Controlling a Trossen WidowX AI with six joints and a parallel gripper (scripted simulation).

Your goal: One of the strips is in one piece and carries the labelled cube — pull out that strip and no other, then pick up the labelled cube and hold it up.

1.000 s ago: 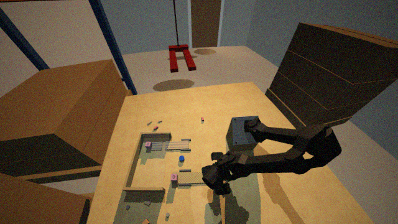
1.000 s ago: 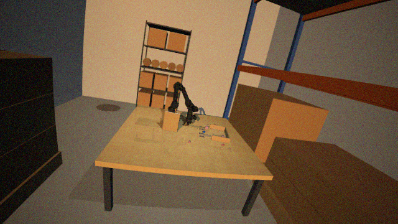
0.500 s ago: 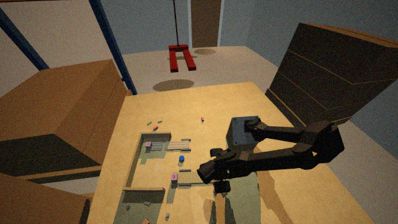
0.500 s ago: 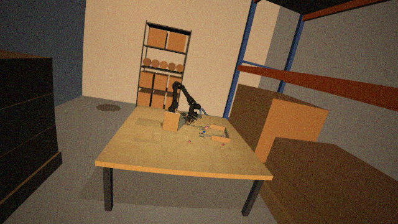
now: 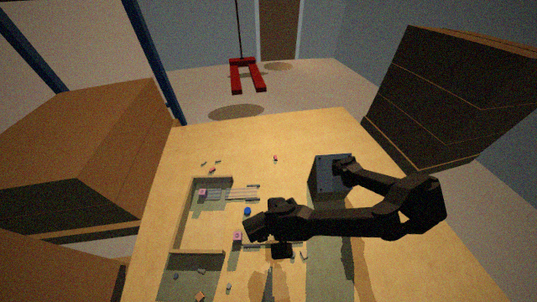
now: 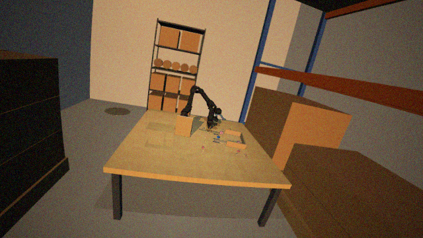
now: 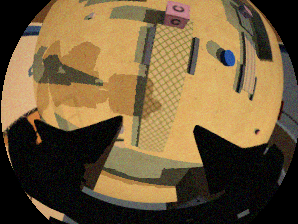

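Right now the long meshed strip is 50 mm below my gripper tip and 30 mm ahead of it. From my gripper tip the other things lie so: small blue cylinder (120 mm ahead, 110 mm to the right, 50 mm below).
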